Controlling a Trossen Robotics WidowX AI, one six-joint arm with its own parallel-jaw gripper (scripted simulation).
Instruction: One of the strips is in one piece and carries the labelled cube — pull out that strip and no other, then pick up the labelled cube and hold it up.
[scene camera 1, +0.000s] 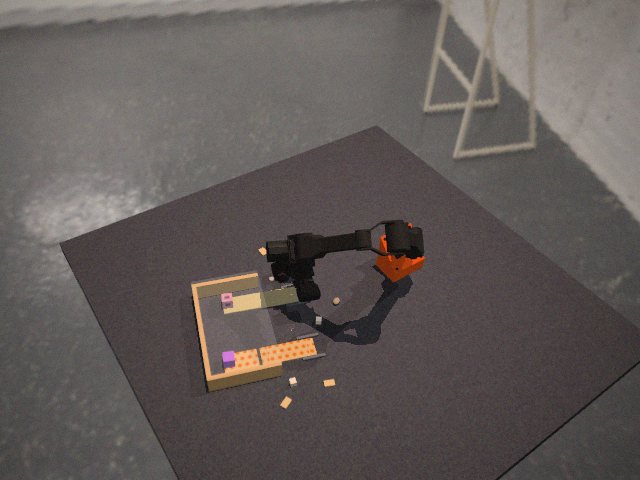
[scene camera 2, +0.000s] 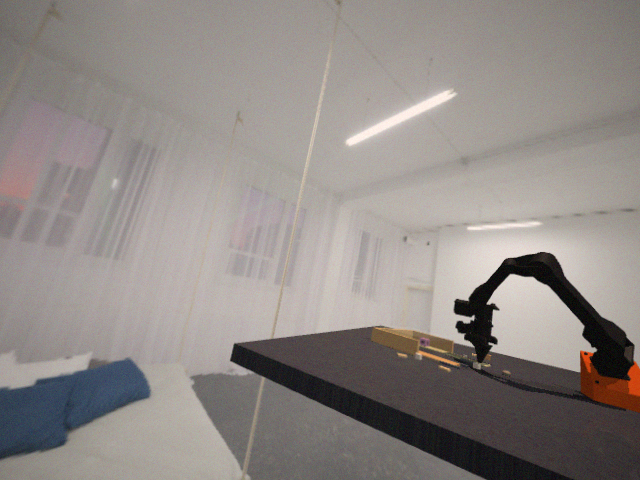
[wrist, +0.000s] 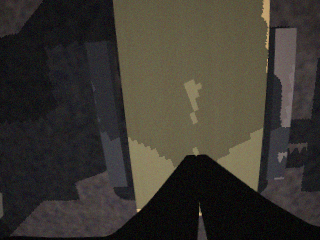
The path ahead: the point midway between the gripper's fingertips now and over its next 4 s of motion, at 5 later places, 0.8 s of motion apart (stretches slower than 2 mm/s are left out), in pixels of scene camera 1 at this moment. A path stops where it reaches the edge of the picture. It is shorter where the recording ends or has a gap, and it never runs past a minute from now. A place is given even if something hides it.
My gripper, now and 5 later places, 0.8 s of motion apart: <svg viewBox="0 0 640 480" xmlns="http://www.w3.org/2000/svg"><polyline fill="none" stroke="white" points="301,292 311,290 322,288 333,286 344,284 348,281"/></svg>
